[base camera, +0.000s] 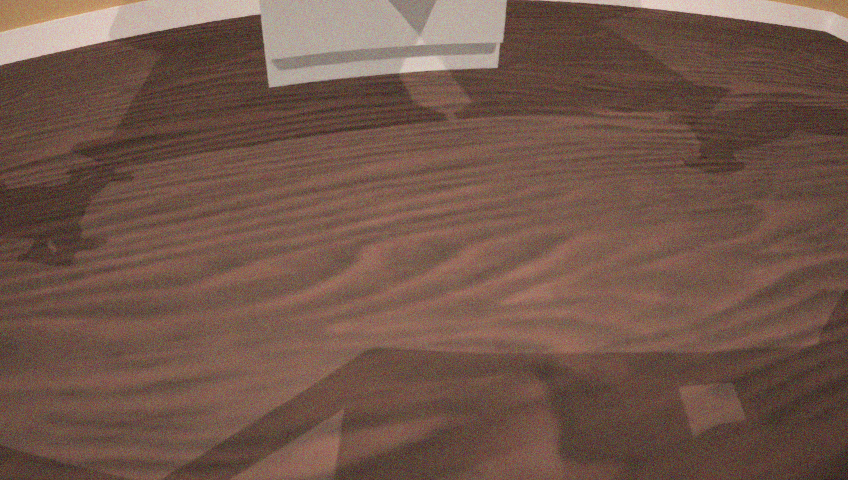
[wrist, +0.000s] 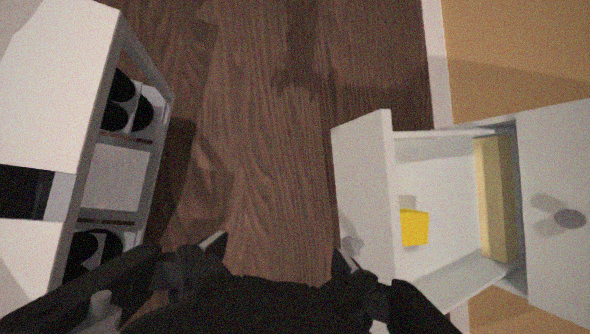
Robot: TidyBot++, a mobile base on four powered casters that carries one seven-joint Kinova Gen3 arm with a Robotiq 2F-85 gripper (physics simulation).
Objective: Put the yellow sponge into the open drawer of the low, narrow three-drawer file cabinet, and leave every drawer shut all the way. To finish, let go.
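Frame: origin at the arm's base, x ahead, y left, z up, level; millimetres.
Where they show: gripper, fingertip midpoint: (wrist: 279, 252).
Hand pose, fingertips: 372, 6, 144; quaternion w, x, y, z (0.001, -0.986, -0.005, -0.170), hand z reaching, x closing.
After its pixels a point has its place, as x, y, z.
The yellow sponge (wrist: 414, 228) {676, 13, 39} lies on the floor of the open drawer, close behind the drawer's front panel (wrist: 362, 190) {530, 68, 49} in the wrist view. The drawer is pulled far out of the white file cabinet (wrist: 555, 160) {890, 183, 150} (base camera: 333, 29) {893, 172, -296}, which stands sideways at the right of the wrist view. The drawer above it looks shut, with a round grey knob (wrist: 570, 218) {888, 78, 169}. The base camera shows the cabinet's lower part at the top. My gripper (wrist: 279, 252) {372, 6, 143} is open and empty, at the outer side of the drawer front; its right finger overlaps the front's lower edge in the picture. The sponge does not show in the base camera.
A white boxy body with a grey frame (wrist: 112, 175) and black round parts stands at the left of the wrist view. A pale yellow strip (wrist: 492, 200) {992, 100, 25} shows at the back of the drawer opening. An orange wall (wrist: 515, 45) {1326, 768, -60} with a white baseboard (wrist: 436, 65) {1293, 832, -353} (base camera: 178, 26) {1329, 706, -394} runs behind the cabinet.
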